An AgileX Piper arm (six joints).
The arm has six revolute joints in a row. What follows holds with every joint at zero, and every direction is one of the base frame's.
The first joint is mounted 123 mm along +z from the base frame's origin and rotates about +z.
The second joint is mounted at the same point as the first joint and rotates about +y.
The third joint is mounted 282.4 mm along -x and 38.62 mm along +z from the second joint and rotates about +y.
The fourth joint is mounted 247.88 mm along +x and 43.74 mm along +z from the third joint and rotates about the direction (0.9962, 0, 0.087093).
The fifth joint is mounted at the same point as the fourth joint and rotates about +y.
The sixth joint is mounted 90.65 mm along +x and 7.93 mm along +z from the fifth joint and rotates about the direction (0.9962, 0, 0.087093).
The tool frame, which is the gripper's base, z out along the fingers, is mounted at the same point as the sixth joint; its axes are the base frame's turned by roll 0, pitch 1.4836 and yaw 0 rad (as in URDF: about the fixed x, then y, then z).
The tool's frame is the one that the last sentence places.
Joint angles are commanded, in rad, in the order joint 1, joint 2, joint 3, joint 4, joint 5, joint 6. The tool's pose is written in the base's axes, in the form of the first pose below.
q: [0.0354, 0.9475, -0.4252, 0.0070, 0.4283, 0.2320]
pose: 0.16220 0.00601 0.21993 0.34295 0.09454 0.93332 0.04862
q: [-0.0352, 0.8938, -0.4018, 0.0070, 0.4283, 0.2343]
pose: 0.15345 -0.00514 0.22143 0.35850 0.12773 0.92395 0.03832
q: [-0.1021, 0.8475, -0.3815, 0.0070, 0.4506, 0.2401]
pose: 0.14387 -0.01446 0.22085 0.36122 0.16105 0.91805 0.02753
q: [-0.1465, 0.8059, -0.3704, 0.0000, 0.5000, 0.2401]
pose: 0.13423 -0.01981 0.22031 0.35305 0.17970 0.91803 0.01654
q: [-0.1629, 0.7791, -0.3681, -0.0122, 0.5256, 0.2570]
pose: 0.12918 -0.02180 0.22165 0.35275 0.19122 0.91589 0.01188
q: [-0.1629, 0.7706, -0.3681, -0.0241, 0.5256, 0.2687]
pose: 0.12827 -0.02220 0.22277 0.35687 0.19261 0.91403 0.00952
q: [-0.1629, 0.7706, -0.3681, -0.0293, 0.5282, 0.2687]
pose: 0.12806 -0.02241 0.22262 0.35575 0.19112 0.91480 0.00742
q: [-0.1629, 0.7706, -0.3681, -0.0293, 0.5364, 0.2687]
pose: 0.12750 -0.02234 0.22212 0.35192 0.19147 0.91621 0.00718
